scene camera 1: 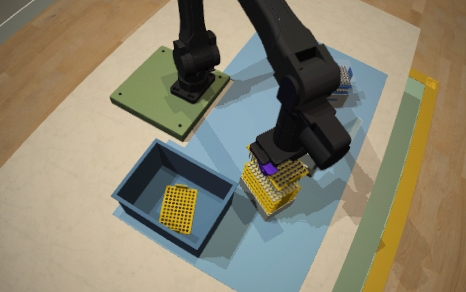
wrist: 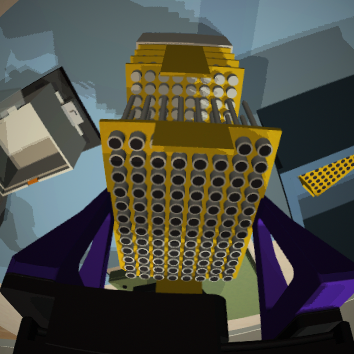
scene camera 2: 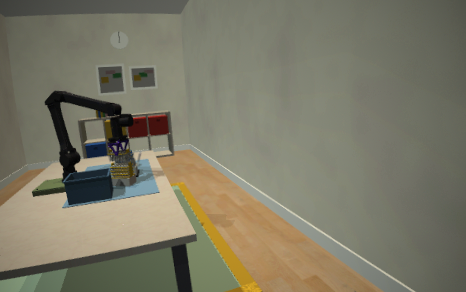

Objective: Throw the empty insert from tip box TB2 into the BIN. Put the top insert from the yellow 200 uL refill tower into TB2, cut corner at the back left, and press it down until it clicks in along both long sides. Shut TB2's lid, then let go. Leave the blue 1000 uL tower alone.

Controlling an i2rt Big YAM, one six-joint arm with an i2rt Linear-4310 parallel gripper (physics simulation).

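Note:
My gripper (scene camera 1: 274, 169) (scene camera 2: 119, 149) (wrist: 184, 197) is shut on the long sides of the top yellow insert, full of tips. This held insert (scene camera 1: 291, 175) (wrist: 189, 209) is raised above the yellow refill tower (scene camera 1: 270, 196) (scene camera 2: 123, 172) (wrist: 131, 75); its tips show in the gap, and whether their ends are clear of the tower is hard to tell. TB2 (wrist: 57, 127) stands open at the left in the wrist view; in scene camera 1 the arm mostly hides it. The empty insert (scene camera 1: 178, 209) (wrist: 327, 175) lies in the blue BIN (scene camera 1: 216, 175) (scene camera 2: 90, 188) (wrist: 320, 120).
The blue tower (scene camera 1: 344, 84) stands at the back right of the blue mat (scene camera 1: 250, 250), partly behind the arm. The arm's base is on a green plate (scene camera 1: 142, 95). The BIN's wall rises close beside the yellow tower.

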